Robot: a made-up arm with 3 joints. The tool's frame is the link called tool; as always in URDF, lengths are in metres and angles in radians. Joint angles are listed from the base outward.
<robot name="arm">
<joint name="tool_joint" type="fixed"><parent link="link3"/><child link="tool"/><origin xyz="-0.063 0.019 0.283"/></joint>
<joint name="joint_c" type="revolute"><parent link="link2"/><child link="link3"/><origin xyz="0.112 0.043 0.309"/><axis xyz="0 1 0"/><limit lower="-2.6" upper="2.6"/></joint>
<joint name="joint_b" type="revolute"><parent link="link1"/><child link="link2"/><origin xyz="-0.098 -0.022 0.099"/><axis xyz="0 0 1"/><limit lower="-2.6" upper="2.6"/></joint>
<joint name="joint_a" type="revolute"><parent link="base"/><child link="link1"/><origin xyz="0 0 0.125"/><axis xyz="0 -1 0"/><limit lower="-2.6" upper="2.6"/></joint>
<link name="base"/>
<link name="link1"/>
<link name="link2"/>
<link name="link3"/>
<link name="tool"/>
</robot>
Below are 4 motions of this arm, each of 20 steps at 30 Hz.
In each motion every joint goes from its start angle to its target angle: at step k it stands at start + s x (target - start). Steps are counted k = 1, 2, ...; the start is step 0. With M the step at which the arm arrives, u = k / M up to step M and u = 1 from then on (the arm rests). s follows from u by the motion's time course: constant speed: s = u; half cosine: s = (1 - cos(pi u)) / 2; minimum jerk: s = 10 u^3 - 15 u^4 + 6 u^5.
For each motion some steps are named. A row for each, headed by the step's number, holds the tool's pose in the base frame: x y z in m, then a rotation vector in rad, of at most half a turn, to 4 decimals.
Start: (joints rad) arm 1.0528 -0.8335 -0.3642
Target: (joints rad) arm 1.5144 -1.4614 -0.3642
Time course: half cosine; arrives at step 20
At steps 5, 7, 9, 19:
5: -0.6188 0.0534 0.3385 0.3730 -1.3691 -0.9390
7: -0.6279 0.0515 0.3075 0.4372 -1.4003 -1.0134
9: -0.6368 0.0487 0.2704 0.5192 -1.4320 -1.0982
19: -0.6513 0.0324 0.1218 0.8972 -1.4931 -1.3885

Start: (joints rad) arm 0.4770 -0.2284 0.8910
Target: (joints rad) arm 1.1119 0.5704 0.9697
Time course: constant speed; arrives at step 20
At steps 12, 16, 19, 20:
12: -0.3559 0.1133 0.6707 -0.1963 0.0799 0.1564
16: -0.4317 0.1572 0.6013 -0.3386 -0.0305 0.2323
19: -0.4829 0.1878 0.5384 -0.4531 -0.1117 0.2764
20: -0.4986 0.1974 0.5155 -0.4926 -0.1383 0.2886

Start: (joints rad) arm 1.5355 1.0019 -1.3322
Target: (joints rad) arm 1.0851 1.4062 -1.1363
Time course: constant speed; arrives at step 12
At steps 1, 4, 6, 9, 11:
1: -0.4349 -0.1433 -0.0859 -0.1299 -2.4743 1.4227
4: -0.4673 -0.1564 -0.0200 -0.0889 -2.2807 1.4986
6: -0.4835 -0.1640 0.0273 -0.0588 -2.1532 1.5469
9: -0.4988 -0.1735 0.1017 -0.0100 -1.9648 1.6165
11: -0.5029 -0.1786 0.1530 0.0249 -1.8413 1.6614

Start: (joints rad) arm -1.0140 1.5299 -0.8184
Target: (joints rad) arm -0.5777 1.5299 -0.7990
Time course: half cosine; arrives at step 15
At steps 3, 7, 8, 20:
3: 0.3660 -0.1567 0.5750 1.1941 0.1241 0.9585
7: 0.2941 -0.1557 0.6268 1.1125 0.0071 1.0502
8: 0.2712 -0.1554 0.6400 1.0872 -0.0276 1.0765
20: 0.1673 -0.1541 0.6847 0.9735 -0.1763 1.1835

